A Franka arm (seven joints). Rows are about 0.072 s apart.
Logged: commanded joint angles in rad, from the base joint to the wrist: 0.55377, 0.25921, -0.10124, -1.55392, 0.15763, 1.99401, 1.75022; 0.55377, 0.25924, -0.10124, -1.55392, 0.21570, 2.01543, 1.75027; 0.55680, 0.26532, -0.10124, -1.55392, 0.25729, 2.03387, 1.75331; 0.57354, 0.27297, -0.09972, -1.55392, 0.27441, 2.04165, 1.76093; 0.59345, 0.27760, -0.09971, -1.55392, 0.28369, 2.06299, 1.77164; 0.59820, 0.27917, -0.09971, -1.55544, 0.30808, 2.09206, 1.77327; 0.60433, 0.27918, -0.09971, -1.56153, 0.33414, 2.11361, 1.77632; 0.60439, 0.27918, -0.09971, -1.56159, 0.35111, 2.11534, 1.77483; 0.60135, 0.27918, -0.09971, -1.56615, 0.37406, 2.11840, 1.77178; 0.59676, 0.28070, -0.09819, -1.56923, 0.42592, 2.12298, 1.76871; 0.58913, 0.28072, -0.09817, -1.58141, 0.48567, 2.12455, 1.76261; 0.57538, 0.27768, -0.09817, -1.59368, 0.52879, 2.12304, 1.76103; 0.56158, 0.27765, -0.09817, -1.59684, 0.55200, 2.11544, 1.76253; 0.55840, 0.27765, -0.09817, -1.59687, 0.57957, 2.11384, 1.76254; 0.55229, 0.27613, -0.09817, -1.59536, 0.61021, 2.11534, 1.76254; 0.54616, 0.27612, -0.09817, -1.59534, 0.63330, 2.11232, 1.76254; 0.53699, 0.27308, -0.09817, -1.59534, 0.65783, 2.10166, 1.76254
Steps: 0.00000, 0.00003, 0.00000, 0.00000, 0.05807, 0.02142, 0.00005; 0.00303, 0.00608, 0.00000, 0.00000, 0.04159, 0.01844, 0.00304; 0.01674, 0.00765, 0.00152, 0.00000, 0.01712, 0.00778, 0.00762; 0.01991, 0.00463, 0.00001, 0.00000, 0.00928, 0.02134, 0.01071; 0.00475, 0.00157, 0.00000, -0.00152, 0.02439, 0.02907, 0.00163; 0.00613, 0.00001, 0.00000, -0.00609, 0.02606, 0.02155, 0.00305; 0.00006, 0.00000, 0.00000, -0.00006, 0.01697, 0.00173, -0.00149; -0.00304, 0.00000, 0.00000, -0.00456, 0.02295, 0.00306, -0.00305; -0.00459, 0.00152, 0.00152, -0.00308, 0.05186, 0.00458, -0.00307; -0.00763, 0.00002, 0.00002, -0.01218, 0.05975, 0.00157, -0.00610; -0.01375, -0.00304, 0.00000, -0.01227, 0.04312, -0.00151, -0.00158; -0.01380, -0.00003, 0.00000, -0.00316, 0.02321, -0.00760, 0.00150; -0.00318, 0.00000, 0.00000, -0.00003, 0.02757, -0.00160, 0.00001; -0.00611, -0.00152, 0.00000, 0.00151, 0.03064, 0.00150, 0.00000; -0.00613, -0.00001, 0.00000, 0.00002, 0.02309, -0.00302, 0.00000; -0.00917, -0.00304, 0.00000, 0.00000, 0.02453, -0.01066, 0.00000
